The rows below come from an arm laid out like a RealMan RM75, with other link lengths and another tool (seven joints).
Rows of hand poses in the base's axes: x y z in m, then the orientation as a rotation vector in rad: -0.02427, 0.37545, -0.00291, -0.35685, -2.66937, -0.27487; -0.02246, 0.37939, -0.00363, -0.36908, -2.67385, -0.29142; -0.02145, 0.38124, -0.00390, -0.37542, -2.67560, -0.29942; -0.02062, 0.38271, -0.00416, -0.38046, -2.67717, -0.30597; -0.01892, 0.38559, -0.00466, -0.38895, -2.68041, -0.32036; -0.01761, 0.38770, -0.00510, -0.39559, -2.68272, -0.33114; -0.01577, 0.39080, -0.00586, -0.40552, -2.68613, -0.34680; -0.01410, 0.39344, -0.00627, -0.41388, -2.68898, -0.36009; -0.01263, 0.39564, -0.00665, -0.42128, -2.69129, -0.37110; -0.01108, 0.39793, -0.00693, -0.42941, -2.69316, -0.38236; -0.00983, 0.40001, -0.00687, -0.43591, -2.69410, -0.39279; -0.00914, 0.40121, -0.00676, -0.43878, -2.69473, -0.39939; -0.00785, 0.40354, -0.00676, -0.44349, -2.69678, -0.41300; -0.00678, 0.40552, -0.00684, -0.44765, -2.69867, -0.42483; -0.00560, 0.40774, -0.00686, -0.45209, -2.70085, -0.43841; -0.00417, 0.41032, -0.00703, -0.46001, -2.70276, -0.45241; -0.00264, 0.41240, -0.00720, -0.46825, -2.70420, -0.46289
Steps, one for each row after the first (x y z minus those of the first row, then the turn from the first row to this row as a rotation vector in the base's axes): 0.00181, 0.00394, -0.00072, 0.00839, -0.00784, -0.01130; 0.00282, 0.00579, -0.00099, 0.01243, -0.01128, -0.01706; 0.00365, 0.00726, -0.00125, 0.01573, -0.01425, -0.02166; 0.00535, 0.01014, -0.00175, 0.02343, -0.02051, -0.02994; 0.00666, 0.01225, -0.00219, 0.02915, -0.02515, -0.03633; 0.00850, 0.01535, -0.00295, 0.03736, -0.03204, -0.04580; 0.01017, 0.01799, -0.00336, 0.04431, -0.03791, -0.05377; 0.01164, 0.02019, -0.00374, 0.04997, -0.04281, -0.06069; 0.01319, 0.02248, -0.00402, 0.05574, -0.04742, -0.06816; 0.01444, 0.02456, -0.00396, 0.06140, -0.05090, -0.07438; 0.01513, 0.02576, -0.00385, 0.06518, -0.05309, -0.07744; 0.01642, 0.02809, -0.00385, 0.07302, -0.05829, -0.08289; 0.01749, 0.03007, -0.00393, 0.07978, -0.06297, -0.08767; 0.01867, 0.03229, -0.00395, 0.08756, -0.06838, -0.09291; 0.02010, 0.03487, -0.00412, 0.09504, -0.07392, -0.10063; 0.02163, 0.03695, -0.00429, 0.10021, -0.07828, -0.10800
